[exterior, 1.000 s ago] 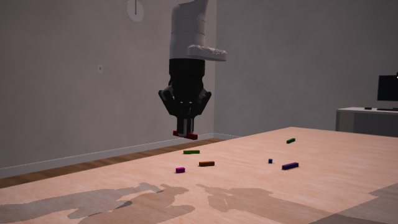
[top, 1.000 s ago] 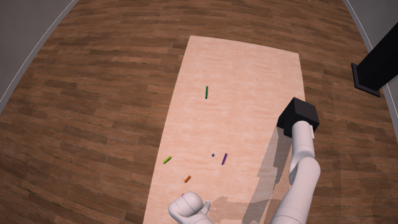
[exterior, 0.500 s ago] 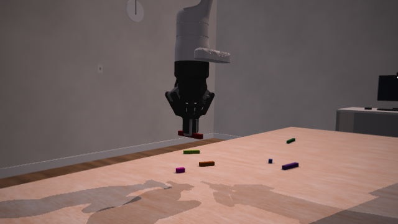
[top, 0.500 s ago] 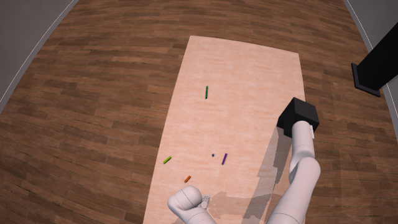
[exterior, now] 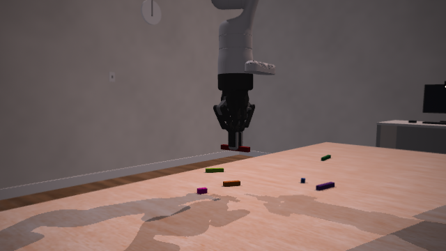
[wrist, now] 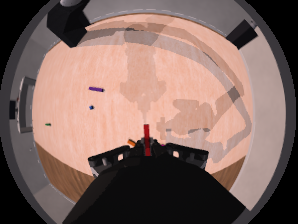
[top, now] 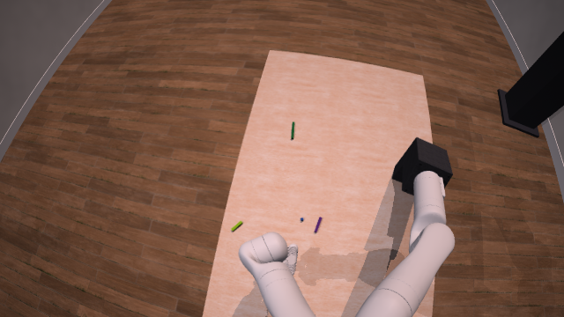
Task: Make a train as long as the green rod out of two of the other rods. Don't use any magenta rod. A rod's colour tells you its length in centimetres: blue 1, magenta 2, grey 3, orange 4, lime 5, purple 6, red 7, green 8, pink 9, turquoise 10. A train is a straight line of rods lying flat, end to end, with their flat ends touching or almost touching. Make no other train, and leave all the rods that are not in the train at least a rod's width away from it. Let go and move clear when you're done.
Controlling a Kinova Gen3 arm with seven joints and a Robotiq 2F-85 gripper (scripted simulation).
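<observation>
Right now the blue rod is 4 cm behind my hand, 20 cm to the right of it and 11 cm below it. Also, from my hand: red rod 2 cm below; orange rod 4 cm ahead, 3 cm to the right, 11 cm below; magenta rod 4 cm ahead, 6 cm to the left, 11 cm below.
</observation>
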